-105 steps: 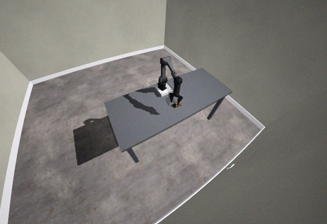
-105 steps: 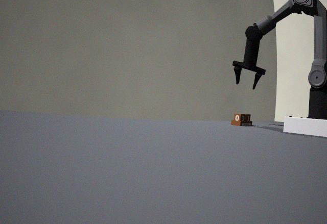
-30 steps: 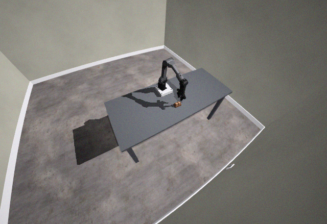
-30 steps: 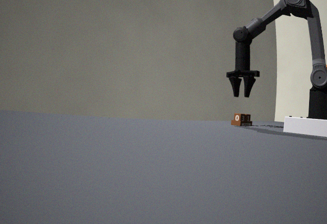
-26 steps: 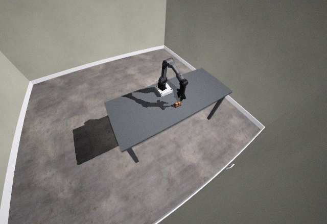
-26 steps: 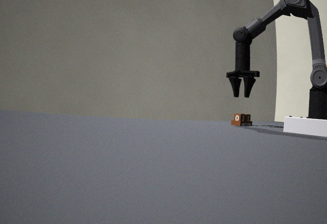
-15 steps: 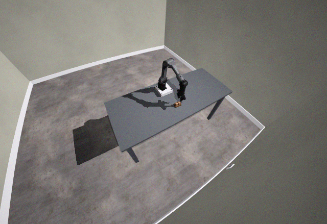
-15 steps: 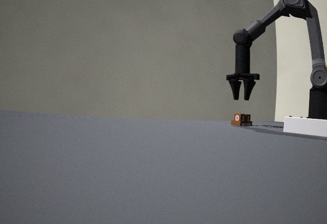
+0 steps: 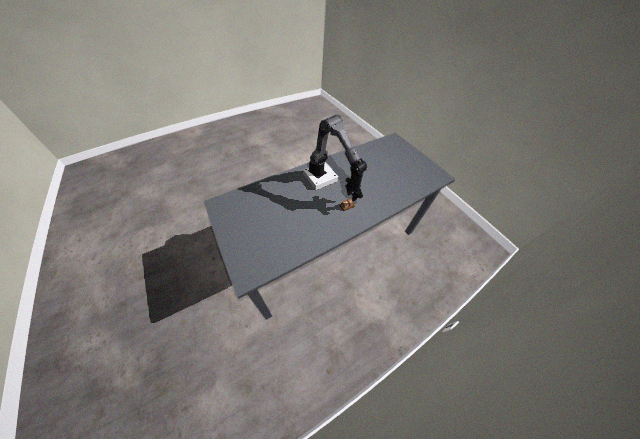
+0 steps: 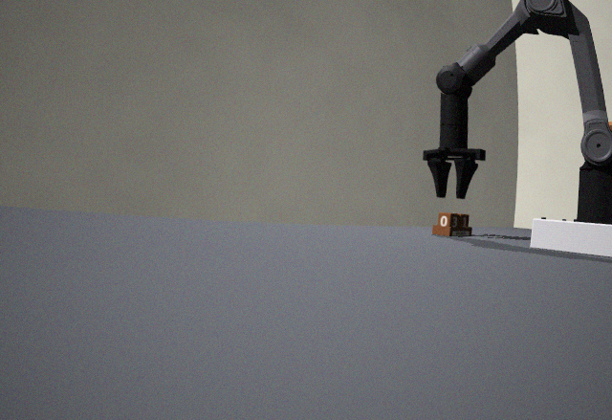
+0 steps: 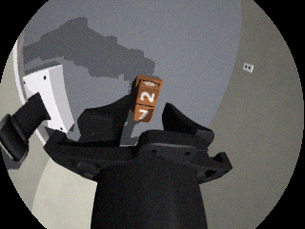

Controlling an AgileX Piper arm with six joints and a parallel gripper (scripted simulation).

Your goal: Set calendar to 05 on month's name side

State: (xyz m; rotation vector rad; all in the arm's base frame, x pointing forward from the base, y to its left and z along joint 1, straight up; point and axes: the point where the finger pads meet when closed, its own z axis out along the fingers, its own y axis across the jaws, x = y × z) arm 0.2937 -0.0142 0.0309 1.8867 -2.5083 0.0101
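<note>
My gripper is now 5 cm above the cube. From my hand the other things lie so: brown calendar tray 7 cm below, 2 cm to the right, 1 cm behind.
</note>
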